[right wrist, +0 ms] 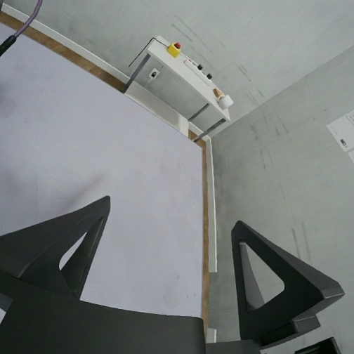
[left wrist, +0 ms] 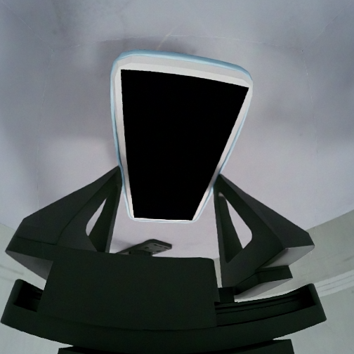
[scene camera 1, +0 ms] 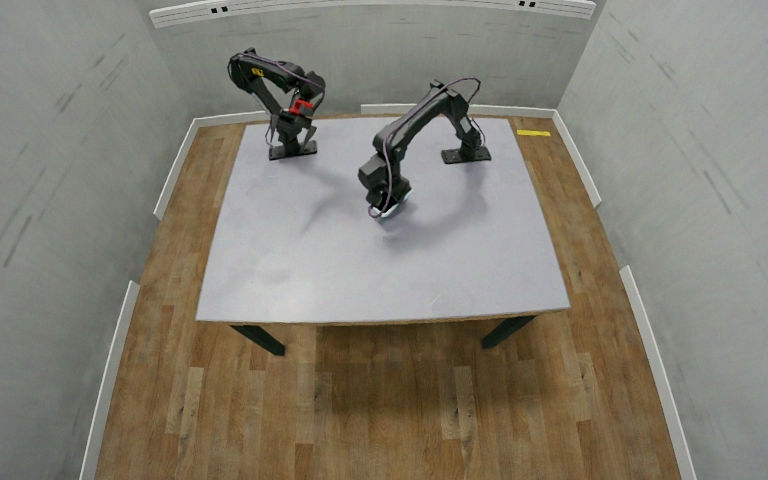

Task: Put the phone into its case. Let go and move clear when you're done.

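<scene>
The phone (left wrist: pixel 177 145), white-edged with a black screen facing up, lies within its light-blue case (left wrist: pixel 185 56) (scene camera 1: pixel 389 213); the blue rim shows around it. Whether it is pressed fully in, I cannot tell. My left gripper (left wrist: pixel 169 175) (scene camera 1: pixel 391 204) is shut on the case by its two long sides, near the end closer to the gripper, and holds it with the phone a little above the table; part is hidden under the gripper in scene camera 1. My right gripper (right wrist: pixel 175 216) (scene camera 1: pixel 289 134) is open and empty, over by its own arm's base.
The white table (scene camera 1: pixel 339 271) (right wrist: pixel 150 200) lies under both arms. The left arm's base (scene camera 1: pixel 453 156) and the right arm's base (scene camera 1: pixel 277 153) stand at its back edge. A white side shelf (right wrist: pixel 195 82) with small items stands beyond the table in the right wrist view.
</scene>
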